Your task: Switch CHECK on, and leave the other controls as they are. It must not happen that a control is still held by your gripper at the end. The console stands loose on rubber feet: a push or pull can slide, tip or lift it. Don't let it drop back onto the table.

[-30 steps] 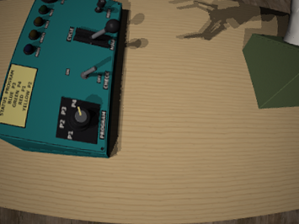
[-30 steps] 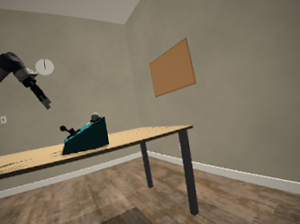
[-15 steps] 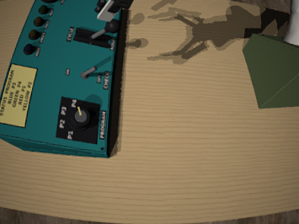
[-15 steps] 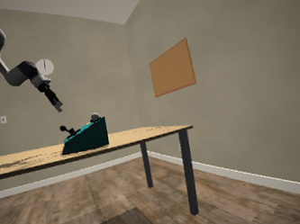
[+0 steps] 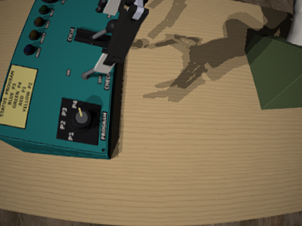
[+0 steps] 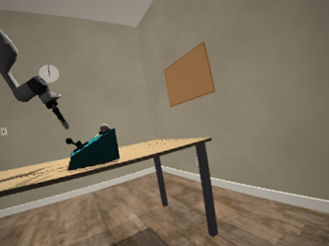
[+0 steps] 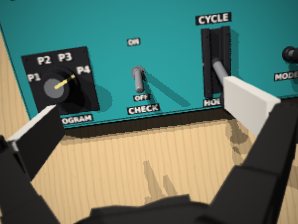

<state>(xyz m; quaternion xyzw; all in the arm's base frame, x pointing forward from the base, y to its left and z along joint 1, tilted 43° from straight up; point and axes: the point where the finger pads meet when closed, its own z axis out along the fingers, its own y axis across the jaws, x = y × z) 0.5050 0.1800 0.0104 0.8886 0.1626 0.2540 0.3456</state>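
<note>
The check toggle is 60 mm ahead of my hand, 10 mm to the left of it and 140 mm below it. From my hand the other things lie so: program dial: 60 mm ahead, 120 mm to the left, 140 mm below; then mode button: 80 mm ahead, 230 mm to the right, 130 mm below; then black ball lever: 50 mm ahead, 110 mm to the right, 120 mm below.
</note>
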